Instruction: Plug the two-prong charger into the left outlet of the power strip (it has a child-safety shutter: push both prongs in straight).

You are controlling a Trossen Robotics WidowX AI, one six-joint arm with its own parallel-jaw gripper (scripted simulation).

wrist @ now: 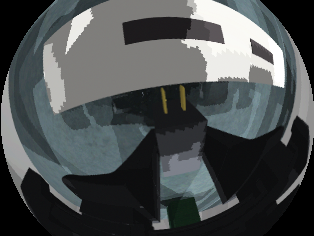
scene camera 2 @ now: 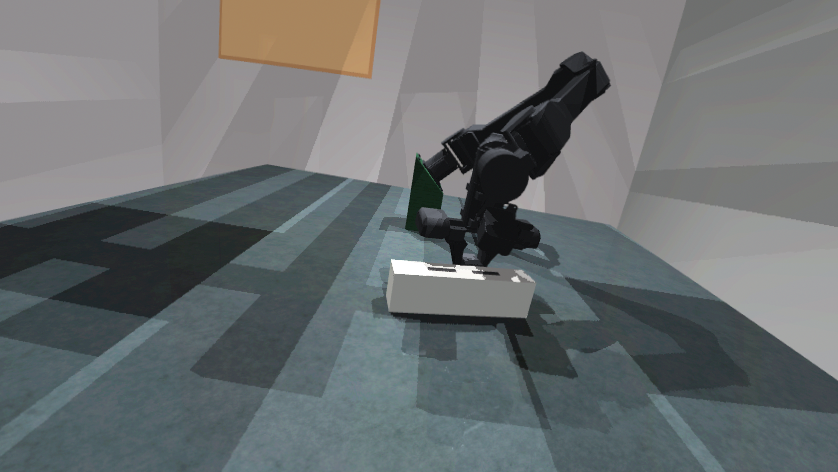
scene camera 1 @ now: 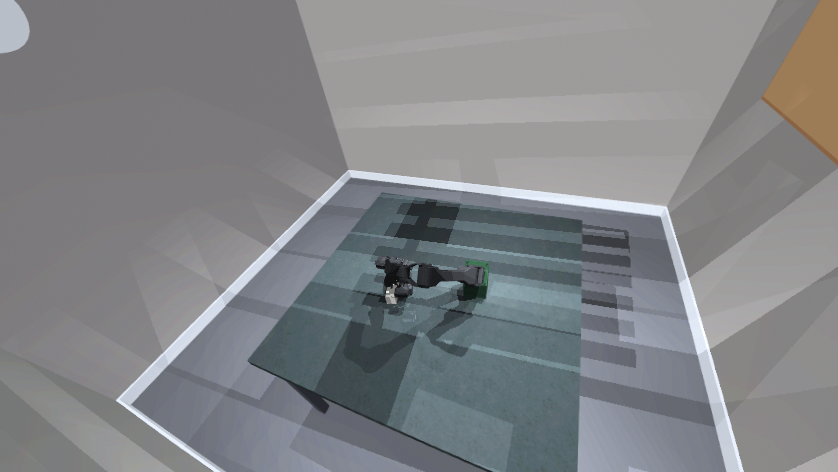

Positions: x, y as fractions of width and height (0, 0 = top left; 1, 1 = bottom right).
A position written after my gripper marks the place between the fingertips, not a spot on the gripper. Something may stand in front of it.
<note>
My gripper (scene camera 2: 0.56, 0.59) carries a charger.
My gripper also shows in the wrist view (wrist: 0.55, 0.55).
</note>
